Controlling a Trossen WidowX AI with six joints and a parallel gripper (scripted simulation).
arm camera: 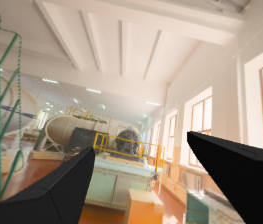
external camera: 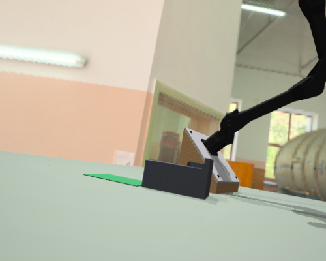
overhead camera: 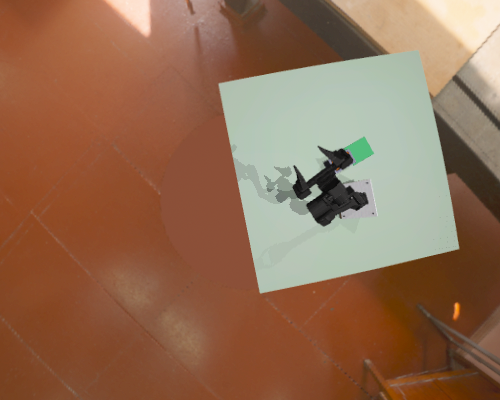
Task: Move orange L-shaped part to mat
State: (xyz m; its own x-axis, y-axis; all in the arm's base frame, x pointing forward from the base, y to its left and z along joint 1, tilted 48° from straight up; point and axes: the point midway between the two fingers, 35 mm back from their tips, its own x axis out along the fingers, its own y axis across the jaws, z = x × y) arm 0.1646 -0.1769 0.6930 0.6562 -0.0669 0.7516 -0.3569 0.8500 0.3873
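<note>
Now: gripper tip 69 cm above the orange part and 38 cm to the left of it. Round my gripper tip: green mat: 75 cm below, 54 cm to the right, 4 cm ahead.
</note>
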